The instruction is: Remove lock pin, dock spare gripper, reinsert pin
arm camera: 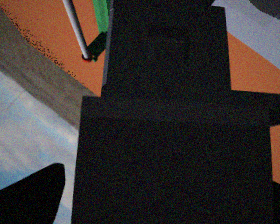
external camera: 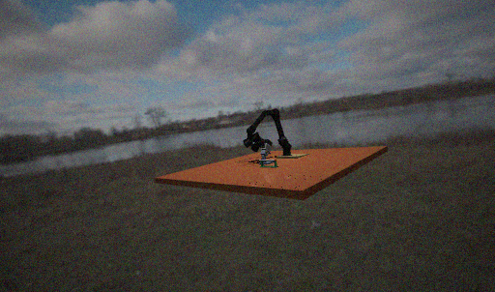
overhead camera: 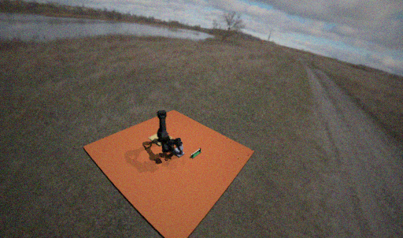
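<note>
Now: gripper tip 10 mm to the left of the spare gripper. Also, from my gripper tip: green cradle 140 mm ahead, 110 mm to the left, 100 mm below; then mount 10 mm ahead, 10 mm to the right, 70 mm below.
</note>
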